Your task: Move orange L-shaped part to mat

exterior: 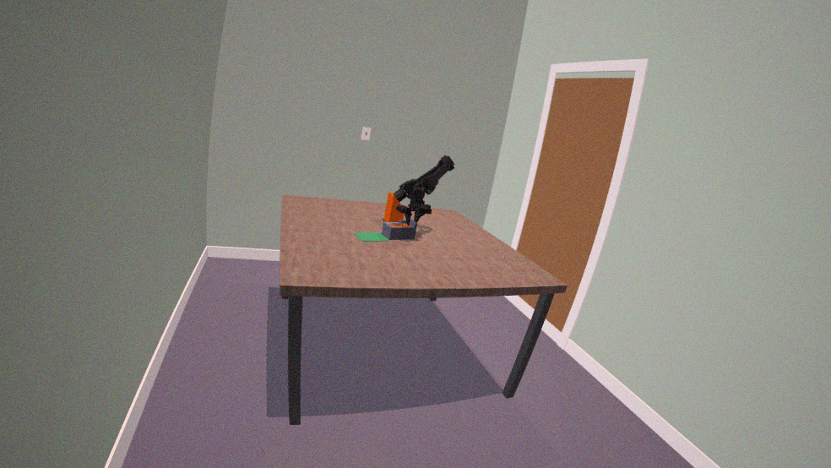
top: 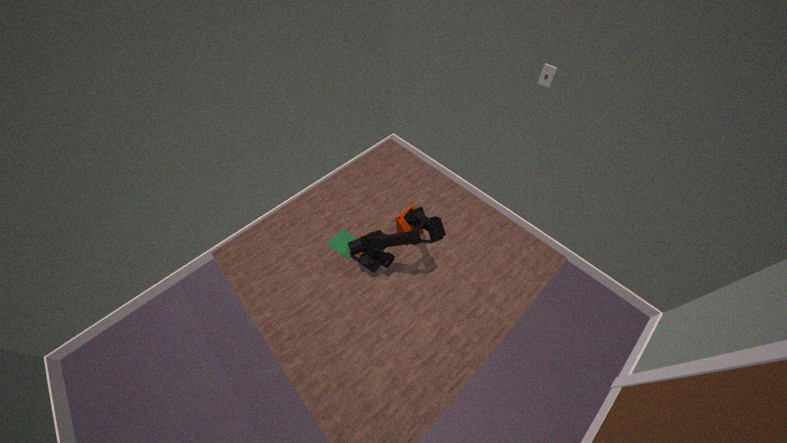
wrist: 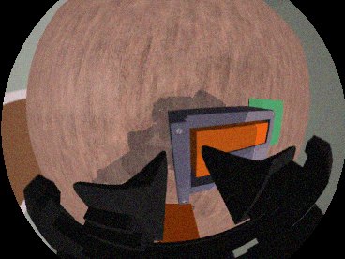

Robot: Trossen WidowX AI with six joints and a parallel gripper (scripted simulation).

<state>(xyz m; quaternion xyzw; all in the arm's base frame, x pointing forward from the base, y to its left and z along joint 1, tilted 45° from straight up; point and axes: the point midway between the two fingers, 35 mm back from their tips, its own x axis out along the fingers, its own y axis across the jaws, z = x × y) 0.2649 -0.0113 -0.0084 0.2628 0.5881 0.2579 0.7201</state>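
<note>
Now: gripper tip 10 mm past the orange L-shaped part, 50 mm to the left of it and 20 mm above it. Round my gripper tip: green mat (220 mm to the right, 80 mm below).
</note>
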